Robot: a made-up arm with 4 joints. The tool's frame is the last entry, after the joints. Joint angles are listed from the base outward.
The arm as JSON. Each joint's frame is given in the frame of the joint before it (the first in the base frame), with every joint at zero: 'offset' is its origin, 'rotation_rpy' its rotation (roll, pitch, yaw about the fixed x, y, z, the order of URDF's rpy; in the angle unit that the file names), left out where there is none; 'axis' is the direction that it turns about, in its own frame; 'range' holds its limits. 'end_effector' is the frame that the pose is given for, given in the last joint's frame.
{
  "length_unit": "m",
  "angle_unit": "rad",
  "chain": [
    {
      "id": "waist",
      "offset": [
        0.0,
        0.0,
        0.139
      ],
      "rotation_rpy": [
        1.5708,
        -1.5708,
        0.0
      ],
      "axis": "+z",
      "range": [
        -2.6,
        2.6
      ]
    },
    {
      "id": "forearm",
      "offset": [
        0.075,
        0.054,
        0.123
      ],
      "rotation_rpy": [
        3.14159,
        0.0,
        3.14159
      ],
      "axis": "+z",
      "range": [
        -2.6,
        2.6
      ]
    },
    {
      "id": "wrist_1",
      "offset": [
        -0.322,
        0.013,
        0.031
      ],
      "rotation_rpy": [
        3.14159,
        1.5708,
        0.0
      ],
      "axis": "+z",
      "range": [
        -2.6,
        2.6
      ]
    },
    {
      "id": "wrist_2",
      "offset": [
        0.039,
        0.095,
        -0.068
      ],
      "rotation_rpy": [
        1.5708,
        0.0,
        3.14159
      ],
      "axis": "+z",
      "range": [
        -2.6,
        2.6
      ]
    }
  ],
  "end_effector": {
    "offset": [
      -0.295,
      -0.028,
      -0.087
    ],
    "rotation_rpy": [
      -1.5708,
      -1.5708,
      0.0
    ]
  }
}
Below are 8 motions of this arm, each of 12 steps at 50 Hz.
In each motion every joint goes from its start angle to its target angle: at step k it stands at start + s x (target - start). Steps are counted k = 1, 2, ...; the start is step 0. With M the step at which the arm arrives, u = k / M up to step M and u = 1 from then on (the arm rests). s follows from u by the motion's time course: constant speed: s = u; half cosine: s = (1 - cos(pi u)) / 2; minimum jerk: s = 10 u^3 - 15 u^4 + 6 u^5.
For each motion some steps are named. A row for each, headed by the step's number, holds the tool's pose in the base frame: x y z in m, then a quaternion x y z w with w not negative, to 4 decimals.
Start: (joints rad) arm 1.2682 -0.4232 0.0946 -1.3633
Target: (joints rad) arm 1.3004 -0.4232 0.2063 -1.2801
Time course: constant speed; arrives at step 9
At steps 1, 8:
1: -0.6206 -0.2202 0.0518 -0.4453 -0.6056 -0.4414 0.4900
8: -0.6140 -0.2355 0.0516 -0.4489 -0.6409 -0.4028 0.4750

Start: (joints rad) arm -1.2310 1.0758 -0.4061 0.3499
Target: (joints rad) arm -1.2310 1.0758 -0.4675 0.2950
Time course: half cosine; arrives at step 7
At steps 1, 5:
1: 0.2328 -0.3767 0.2241 -0.1144 0.8674 -0.2357 0.4230
5: 0.2516 -0.3756 0.2280 -0.1441 0.8662 -0.2260 0.4217

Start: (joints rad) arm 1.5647 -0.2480 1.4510 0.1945
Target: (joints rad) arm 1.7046 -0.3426 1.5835 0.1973
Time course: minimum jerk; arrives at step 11
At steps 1, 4, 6, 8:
1: -0.3142 -0.1224 0.3441 -0.4757 -0.5466 0.4642 0.5093
4: -0.3271 -0.1117 0.3279 -0.4995 -0.5516 0.4566 0.4876
6: -0.3424 -0.0977 0.3049 -0.5303 -0.5566 0.4450 0.4593
8: -0.3543 -0.0854 0.2834 -0.5569 -0.5597 0.4333 0.4347

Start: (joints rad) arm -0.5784 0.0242 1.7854 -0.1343
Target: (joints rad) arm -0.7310 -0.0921 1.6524 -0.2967
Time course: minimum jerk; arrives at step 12
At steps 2, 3, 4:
2: 0.4058 -0.0144 0.2738 0.1885 0.1347 0.7534 0.6154
3: 0.4092 -0.0174 0.2752 0.1850 0.1326 0.7513 0.6195
4: 0.4143 -0.0220 0.2774 0.1793 0.1293 0.7479 0.6259

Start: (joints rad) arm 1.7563 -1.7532 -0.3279 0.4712
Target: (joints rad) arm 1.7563 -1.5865 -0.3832 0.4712
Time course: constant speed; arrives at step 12
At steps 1, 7, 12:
1: 0.0629 -0.3679 0.0175 -0.1179 0.9372 -0.2549 0.2069
7: 0.0652 -0.3654 0.0091 -0.1416 0.9423 -0.2510 0.1705
12: 0.0667 -0.3632 0.0016 -0.1612 0.9453 -0.2466 0.1401

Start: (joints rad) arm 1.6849 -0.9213 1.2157 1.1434
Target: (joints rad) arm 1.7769 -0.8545 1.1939 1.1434
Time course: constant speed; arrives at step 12
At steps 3, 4, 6, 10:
3: -0.1547 -0.1324 0.1568 -0.3454 -0.5871 0.5546 0.4779
4: -0.1543 -0.1327 0.1560 -0.3453 -0.5881 0.5543 0.4770
6: -0.1535 -0.1331 0.1546 -0.3451 -0.5902 0.5538 0.4752
10: -0.1519 -0.1341 0.1517 -0.3447 -0.5943 0.5528 0.4716

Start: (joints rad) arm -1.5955 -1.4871 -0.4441 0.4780
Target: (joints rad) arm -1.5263 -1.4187 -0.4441 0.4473
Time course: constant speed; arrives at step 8
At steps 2, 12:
2: -0.0436 -0.3567 0.3013 0.2154 0.0001 -0.2261 0.9500
12: -0.0475 -0.3599 0.3110 0.2045 0.0024 -0.2261 0.9524

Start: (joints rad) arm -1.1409 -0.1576 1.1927 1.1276
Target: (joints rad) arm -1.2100 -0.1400 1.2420 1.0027
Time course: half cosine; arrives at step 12
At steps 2, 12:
2: 0.0936 -0.1367 0.1037 0.6126 0.5955 0.2117 0.4746
12: 0.1167 -0.1407 0.0759 0.5964 0.6042 0.2397 0.4710

